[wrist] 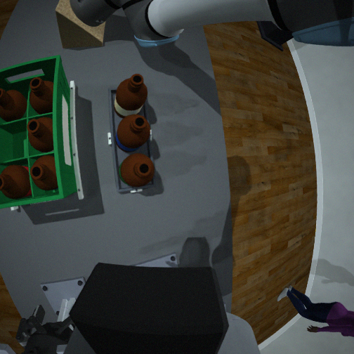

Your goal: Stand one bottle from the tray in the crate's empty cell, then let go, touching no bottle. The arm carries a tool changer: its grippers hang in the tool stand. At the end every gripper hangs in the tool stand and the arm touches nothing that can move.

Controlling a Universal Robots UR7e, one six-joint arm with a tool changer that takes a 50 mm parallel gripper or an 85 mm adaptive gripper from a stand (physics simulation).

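Observation:
A narrow dark tray holds three upright brown bottles: one with a cream label, one with a blue label and one with a green label. The green crate is at the left, cut off by the view's edge. Brown bottles stand in its cells, and the middle-left cell shows empty. A black block-shaped body at the wrist fills the bottom middle, well away from tray and crate. No fingertips of my gripper show, so its opening is hidden.
A dark jointed gripper is at the lower left, beside light bolted plates. A tan block stands at the top left, near the arm. The table's edge and wooden floor are right of the tray. A person is at the lower right.

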